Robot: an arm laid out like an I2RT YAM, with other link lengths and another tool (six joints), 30 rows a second.
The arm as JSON. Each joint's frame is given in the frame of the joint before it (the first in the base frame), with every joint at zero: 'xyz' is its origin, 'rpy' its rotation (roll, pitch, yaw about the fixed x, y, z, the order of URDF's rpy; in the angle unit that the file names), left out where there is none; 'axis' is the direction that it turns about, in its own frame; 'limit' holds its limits. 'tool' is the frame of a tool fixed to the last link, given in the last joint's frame.
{
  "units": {
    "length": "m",
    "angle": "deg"
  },
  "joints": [
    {
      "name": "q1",
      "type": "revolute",
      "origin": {
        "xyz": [
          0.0,
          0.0,
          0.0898
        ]
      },
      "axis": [
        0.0,
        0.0,
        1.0
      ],
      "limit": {
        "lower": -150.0,
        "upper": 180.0
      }
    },
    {
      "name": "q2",
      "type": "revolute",
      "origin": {
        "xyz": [
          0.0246,
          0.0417,
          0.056
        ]
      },
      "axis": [
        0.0,
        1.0,
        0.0
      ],
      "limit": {
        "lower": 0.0,
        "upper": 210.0
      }
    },
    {
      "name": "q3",
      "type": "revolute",
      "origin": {
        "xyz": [
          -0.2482,
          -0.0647,
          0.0
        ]
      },
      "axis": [
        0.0,
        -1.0,
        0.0
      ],
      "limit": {
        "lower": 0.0,
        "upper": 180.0
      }
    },
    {
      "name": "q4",
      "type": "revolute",
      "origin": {
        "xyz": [
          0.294,
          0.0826,
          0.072
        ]
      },
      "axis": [
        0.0,
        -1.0,
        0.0
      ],
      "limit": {
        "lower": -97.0,
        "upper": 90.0
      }
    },
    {
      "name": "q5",
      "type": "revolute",
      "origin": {
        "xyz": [
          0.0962,
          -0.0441,
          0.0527
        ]
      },
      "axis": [
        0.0,
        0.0,
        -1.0
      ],
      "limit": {
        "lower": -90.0,
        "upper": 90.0
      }
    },
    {
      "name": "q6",
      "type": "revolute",
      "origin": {
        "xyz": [
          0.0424,
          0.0,
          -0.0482
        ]
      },
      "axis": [
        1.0,
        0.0,
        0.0
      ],
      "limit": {
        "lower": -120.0,
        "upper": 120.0
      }
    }
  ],
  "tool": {
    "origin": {
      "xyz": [
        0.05,
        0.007,
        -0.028
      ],
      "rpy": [
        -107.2,
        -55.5,
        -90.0
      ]
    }
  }
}
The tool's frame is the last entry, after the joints.
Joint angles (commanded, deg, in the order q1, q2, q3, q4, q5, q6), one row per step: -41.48, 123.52, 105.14, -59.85, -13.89, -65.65; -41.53, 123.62, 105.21, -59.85, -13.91, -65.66; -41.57, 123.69, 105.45, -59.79, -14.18, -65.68; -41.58, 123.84, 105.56, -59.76, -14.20, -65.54; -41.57, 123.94, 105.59, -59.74, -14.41, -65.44; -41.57, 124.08, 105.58, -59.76, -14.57, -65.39; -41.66, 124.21, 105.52, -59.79, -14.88, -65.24; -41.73, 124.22, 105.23, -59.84, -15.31, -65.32; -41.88, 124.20, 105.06, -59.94, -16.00, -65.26; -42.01, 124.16, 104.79, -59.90, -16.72, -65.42; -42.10, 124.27, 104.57, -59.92, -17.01, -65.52; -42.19, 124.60, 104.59, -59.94, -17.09, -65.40; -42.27, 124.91, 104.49, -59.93, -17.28, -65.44; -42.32, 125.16, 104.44, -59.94, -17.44, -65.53; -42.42, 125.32, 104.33, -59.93, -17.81, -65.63
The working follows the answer.
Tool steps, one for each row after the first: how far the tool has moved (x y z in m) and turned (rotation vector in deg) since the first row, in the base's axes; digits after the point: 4 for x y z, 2 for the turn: -0.0001, -0.0005, -0.0004, 0.03, 0.01, -0.04; 0.0008, -0.0011, 0.0004, 0.07, -0.34, 0.00; 0.0012, -0.0014, -0.0002, 0.14, -0.34, -0.14; 0.0015, -0.0012, -0.0008, 0.35, -0.43, -0.18; 0.0016, -0.0009, -0.0020, 0.60, -0.41, -0.20; 0.0012, -0.0008, -0.0034, 1.02, -0.43, -0.37; 0.0004, 0.0001, -0.0051, 1.54, -0.46, -0.28; -0.0004, 0.0007, -0.0059, 2.23, -0.72, -0.35; -0.0010, 0.0012, -0.0071, 2.84, -1.06, -0.20; -0.0019, 0.0016, -0.0092, 3.25, -0.99, -0.14; -0.0023, 0.0012, -0.0117, 3.57, -0.80, -0.34; -0.0029, 0.0012, -0.0148, 3.96, -0.63, -0.36; -0.0032, 0.0013, -0.0170, 4.26, -0.51, -0.30; -0.0037, 0.0014, -0.0189, 4.67, -0.58, -0.25
Tool pose at each row, in the base's axes (x y z in m, rotation vector in deg; rounded; the steps above come from the unrounded poses): 0.3770, -0.3123, 0.1383, 164.75, -16.59, 23.57; 0.3769, -0.3128, 0.1379, 164.77, -16.65, 23.55; 0.3778, -0.3134, 0.1387, 164.78, -16.67, 24.06; 0.3781, -0.3137, 0.1381, 164.80, -16.89, 24.03; 0.3785, -0.3134, 0.1375, 164.99, -17.03, 24.16; 0.3786, -0.3131, 0.1363, 165.23, -17.12, 24.11; 0.3782, -0.3130, 0.1349, 165.59, -17.49, 24.11; 0.3773, -0.3122, 0.1332, 166.12, -17.52, 24.14; 0.3765, -0.3116, 0.1324, 166.74, -17.87, 24.49; 0.3760, -0.3111, 0.1312, 167.33, -17.88, 25.00; 0.3751, -0.3107, 0.1291, 167.75, -17.92, 24.91; 0.3746, -0.3111, 0.1266, 168.03, -18.26, 24.57; 0.3740, -0.3111, 0.1235, 168.43, -18.38, 24.31; 0.3737, -0.3110, 0.1213, 168.75, -18.37, 24.14; 0.3732, -0.3109, 0.1194, 169.16, -18.42, 24.23

